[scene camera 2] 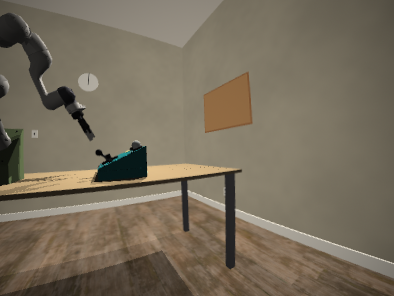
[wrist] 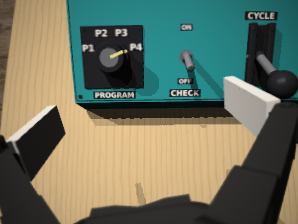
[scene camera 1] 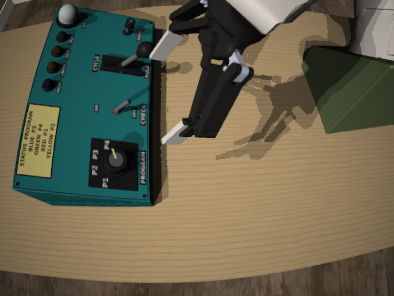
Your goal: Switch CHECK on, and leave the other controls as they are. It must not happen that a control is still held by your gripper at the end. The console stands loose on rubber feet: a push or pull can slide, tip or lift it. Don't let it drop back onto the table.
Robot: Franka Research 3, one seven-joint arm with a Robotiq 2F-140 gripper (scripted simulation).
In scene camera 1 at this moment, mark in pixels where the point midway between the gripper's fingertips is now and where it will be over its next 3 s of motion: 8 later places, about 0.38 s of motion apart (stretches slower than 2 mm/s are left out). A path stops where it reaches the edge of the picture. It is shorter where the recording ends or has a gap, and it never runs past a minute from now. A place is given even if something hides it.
My gripper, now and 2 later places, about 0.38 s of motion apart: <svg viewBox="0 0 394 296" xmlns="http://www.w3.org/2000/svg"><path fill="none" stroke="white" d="M162 95L156 76L151 13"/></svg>
